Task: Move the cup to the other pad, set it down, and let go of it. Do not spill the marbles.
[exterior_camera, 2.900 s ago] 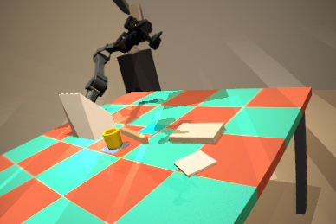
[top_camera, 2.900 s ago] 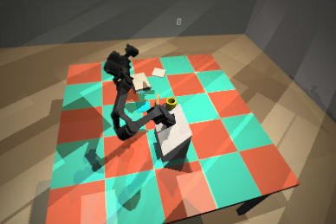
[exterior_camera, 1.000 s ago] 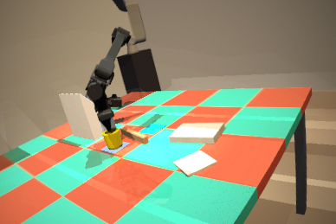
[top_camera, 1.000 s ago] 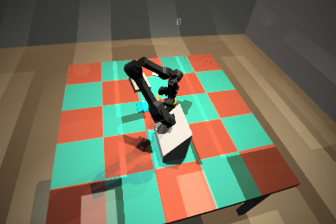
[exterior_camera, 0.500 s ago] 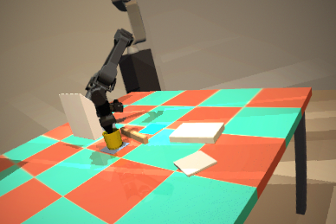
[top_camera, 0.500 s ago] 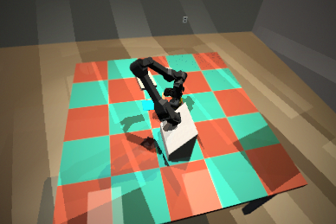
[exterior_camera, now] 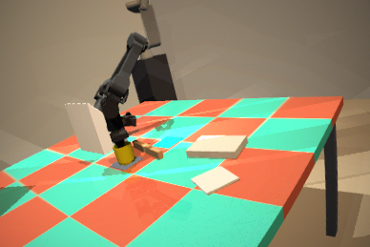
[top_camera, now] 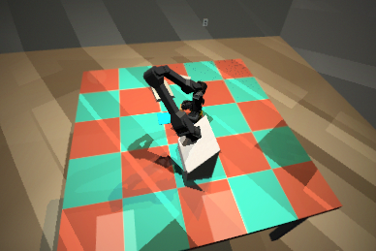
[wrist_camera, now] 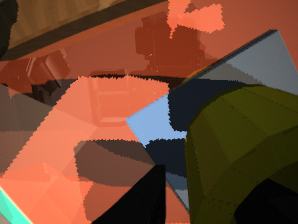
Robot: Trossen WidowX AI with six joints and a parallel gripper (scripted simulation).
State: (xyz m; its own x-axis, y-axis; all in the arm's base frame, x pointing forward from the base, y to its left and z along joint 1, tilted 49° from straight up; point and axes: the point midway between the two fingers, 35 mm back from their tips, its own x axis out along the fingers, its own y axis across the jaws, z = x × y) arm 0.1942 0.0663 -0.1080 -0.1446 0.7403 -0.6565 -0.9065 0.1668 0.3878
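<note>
My gripper tip is 20 mm short of the yellow cup and 10 mm to the left of it. Also, from my gripper tip: wooden bar: 80 mm to the left, 40 mm ahead, 30 mm below; then cyan pad: 180 mm to the left, 50 mm ahead, 40 mm below; then grey-blue pad: 40 mm below, 20 mm to the right, 20 mm ahead.
</note>
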